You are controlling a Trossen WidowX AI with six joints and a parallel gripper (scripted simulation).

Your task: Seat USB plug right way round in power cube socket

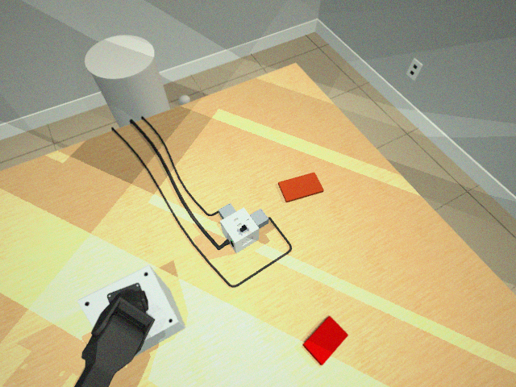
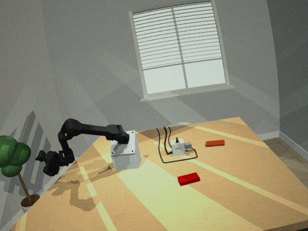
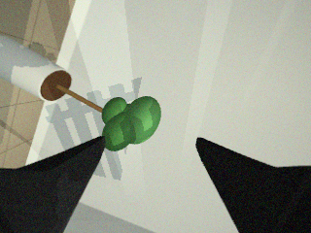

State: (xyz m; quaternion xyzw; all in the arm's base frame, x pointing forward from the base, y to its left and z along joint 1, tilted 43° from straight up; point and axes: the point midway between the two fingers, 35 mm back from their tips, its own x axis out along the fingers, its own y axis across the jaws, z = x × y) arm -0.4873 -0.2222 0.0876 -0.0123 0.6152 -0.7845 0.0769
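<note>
My gripper tip is now 82 cm short of the black USB plug, 31 cm to the right of it and 3 cm above it. The rest, counted from my gripper tip: orange flat block 105 cm ahead, 41 cm to the left, 11 cm below; then red block 90 cm ahead, 11 cm below.
</note>
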